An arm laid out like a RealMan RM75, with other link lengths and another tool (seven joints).
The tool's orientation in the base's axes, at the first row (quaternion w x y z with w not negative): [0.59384, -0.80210, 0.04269, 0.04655]
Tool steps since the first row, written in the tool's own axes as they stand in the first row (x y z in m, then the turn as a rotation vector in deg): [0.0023, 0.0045, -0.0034, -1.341, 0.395, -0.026]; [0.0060, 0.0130, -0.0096, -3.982, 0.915, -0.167]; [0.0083, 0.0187, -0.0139, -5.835, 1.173, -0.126]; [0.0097, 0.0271, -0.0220, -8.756, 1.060, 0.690]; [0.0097, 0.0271, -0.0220, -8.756, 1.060, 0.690]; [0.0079, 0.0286, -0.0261, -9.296, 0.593, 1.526]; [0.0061, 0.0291, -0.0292, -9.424, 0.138, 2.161]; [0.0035, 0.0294, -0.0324, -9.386, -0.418, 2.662]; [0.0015, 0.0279, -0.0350, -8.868, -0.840, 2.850]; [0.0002, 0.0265, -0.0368, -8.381, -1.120, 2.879]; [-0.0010, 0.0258, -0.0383, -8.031, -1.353, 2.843]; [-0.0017, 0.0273, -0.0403, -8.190, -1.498, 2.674]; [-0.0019, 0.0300, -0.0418, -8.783, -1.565, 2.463]
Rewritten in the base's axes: [0.0018, -0.0046, -0.0036, -1.379, -0.122, -0.199]; [0.0046, -0.0130, -0.0103, -4.059, -0.374, -0.320]; [0.0063, -0.0188, -0.0147, -5.931, -0.385, -0.345]; [0.0068, -0.0291, -0.0205, -8.834, 0.467, -0.108]; [0.0068, -0.0291, -0.0205, -8.834, 0.467, -0.108]; [0.0049, -0.0334, -0.0205, -9.332, 1.410, 0.160]; [0.0031, -0.0365, -0.0199, -9.418, 2.151, 0.423]; [0.0006, -0.0396, -0.0189, -9.323, 2.792, 0.800]; [-0.0011, -0.0416, -0.0165, -8.762, 3.088, 1.081]; [-0.0022, -0.0429, -0.0145, -8.245, 3.191, 1.277]; [-0.0033, -0.0441, -0.0132, -7.868, 3.219, 1.465]; [-0.0041, -0.0465, -0.0140, -8.003, 3.102, 1.671]; [-0.0046, -0.0487, -0.0161, -8.578, 2.928, 1.871]
